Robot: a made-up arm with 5 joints. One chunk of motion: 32 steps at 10 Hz.
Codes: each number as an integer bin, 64 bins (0 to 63) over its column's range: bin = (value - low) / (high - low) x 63, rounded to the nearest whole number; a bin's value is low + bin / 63 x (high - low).
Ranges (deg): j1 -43..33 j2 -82..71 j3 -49..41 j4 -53..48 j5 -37..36
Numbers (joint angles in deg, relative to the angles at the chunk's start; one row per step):
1: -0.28 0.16 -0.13 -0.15 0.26
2: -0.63 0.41 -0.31 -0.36 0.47
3: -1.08 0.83 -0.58 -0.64 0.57
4: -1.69 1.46 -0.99 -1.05 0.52
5: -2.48 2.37 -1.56 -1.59 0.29
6: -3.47 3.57 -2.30 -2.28 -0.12
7: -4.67 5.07 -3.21 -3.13 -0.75
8: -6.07 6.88 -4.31 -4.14 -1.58
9: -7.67 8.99 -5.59 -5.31 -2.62
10: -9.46 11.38 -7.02 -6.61 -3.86
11: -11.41 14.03 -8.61 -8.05 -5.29
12: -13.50 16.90 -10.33 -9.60 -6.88
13: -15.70 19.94 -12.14 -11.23 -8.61
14: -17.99 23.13 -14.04 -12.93 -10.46
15: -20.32 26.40 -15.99 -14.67 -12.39
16: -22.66 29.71 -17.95 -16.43 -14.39
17: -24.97 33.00 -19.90 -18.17 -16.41
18: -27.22 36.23 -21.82 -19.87 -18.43
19: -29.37 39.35 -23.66 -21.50 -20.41
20: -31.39 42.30 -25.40 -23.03 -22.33
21: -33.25 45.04 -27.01 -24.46 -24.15
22: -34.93 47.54 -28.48 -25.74 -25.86
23: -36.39 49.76 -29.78 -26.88 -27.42
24: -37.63 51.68 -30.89 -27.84 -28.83
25: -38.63 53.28 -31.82 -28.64 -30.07
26: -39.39 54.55 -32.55 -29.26 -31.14
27: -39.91 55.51 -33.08 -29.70 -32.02
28: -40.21 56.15 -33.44 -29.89 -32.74
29: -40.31 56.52 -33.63 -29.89 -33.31
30: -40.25 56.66 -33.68 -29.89 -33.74
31: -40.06 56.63 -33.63 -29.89 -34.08
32: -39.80 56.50 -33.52 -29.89 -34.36
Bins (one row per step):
1: 35 34 34 33 32
2: 35 34 34 33 32
3: 35 34 34 33 32
4: 34 34 34 32 32
5: 34 35 33 32 32
6: 33 35 33 32 32
7: 32 36 32 31 31
8: 31 37 31 30 31
9: 29 37 30 30 30
10: 28 38 29 29 29
11: 26 40 28 28 27
12: 24 41 27 27 26
13: 23 42 26 26 25
14: 21 43 24 25 23
15: 19 45 23 24 21
16: 17 46 22 23 20
17: 15 47 20 22 18
18: 13 49 19 21 16
19: 11 50 18 20 14
20: 10 51 17 19 13
21: 8 52 15 18 11
22: 7 53 14 17 10
23: 5 54 13 16 8
24: 4 55 13 16 7
25: 4 56 12 15 6
26: 3 56 12 15 5
27: 3 57 11 15 4
28: 2 57 11 14 4
29: 2 57 11 14 3
30: 2 57 11 14 3
31: 2 57 11 14 3
32: 3 57 11 14 2

